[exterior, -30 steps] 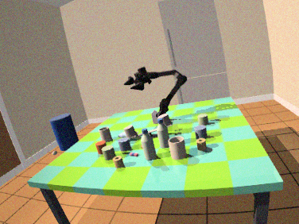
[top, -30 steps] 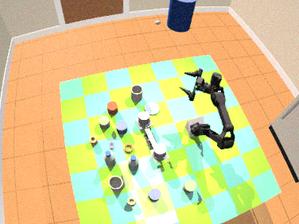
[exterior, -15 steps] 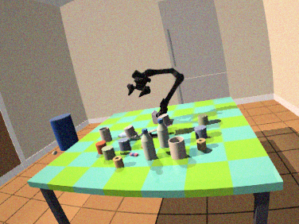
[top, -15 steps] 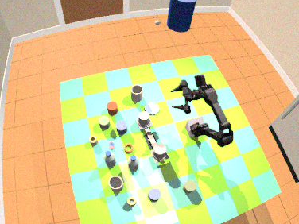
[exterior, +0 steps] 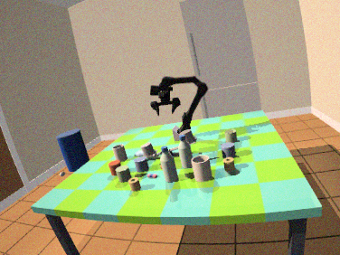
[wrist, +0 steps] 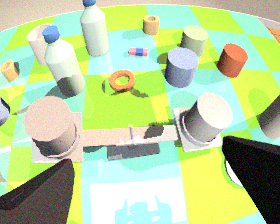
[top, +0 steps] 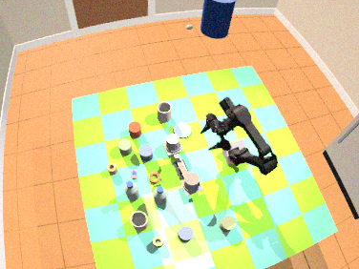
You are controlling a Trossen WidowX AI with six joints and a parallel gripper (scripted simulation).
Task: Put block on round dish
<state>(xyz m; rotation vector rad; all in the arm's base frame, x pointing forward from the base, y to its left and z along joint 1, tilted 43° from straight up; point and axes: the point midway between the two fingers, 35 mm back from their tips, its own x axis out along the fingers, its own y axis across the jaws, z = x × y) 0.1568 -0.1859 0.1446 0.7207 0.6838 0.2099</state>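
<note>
Right now my gripper tip is 190 mm above the grey block, 130 mm to the left of it and 90 mm short of it. Round my gripper tip: balance: 210 mm below, 100 mm ahead; then grey cup: 140 mm to the left, 120 mm below, 100 mm ahead; then balance beam: 200 mm below, 100 mm ahead.
</note>
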